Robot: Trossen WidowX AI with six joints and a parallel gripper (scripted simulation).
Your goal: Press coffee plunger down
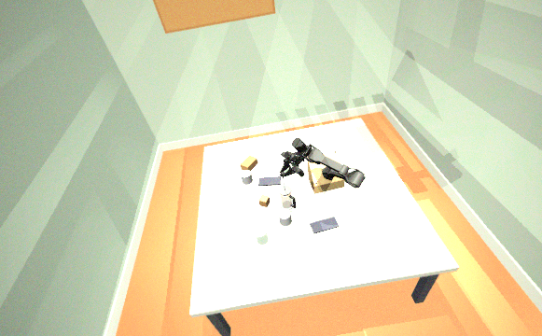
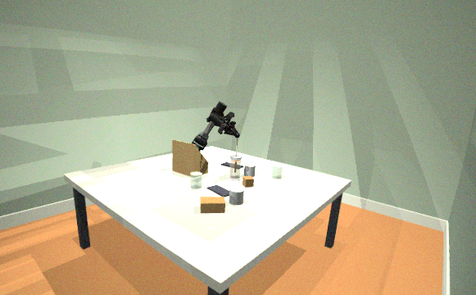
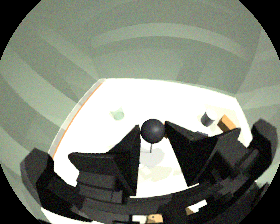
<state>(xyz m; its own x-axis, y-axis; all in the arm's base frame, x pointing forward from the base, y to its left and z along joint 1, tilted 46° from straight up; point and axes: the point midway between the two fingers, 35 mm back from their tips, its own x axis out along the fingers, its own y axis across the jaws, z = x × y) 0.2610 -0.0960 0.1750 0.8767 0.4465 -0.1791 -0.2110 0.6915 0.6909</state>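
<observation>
The coffee press is 14 cm below my gripper tip, 1 cm to the left of it and 1 cm behind it.
</observation>
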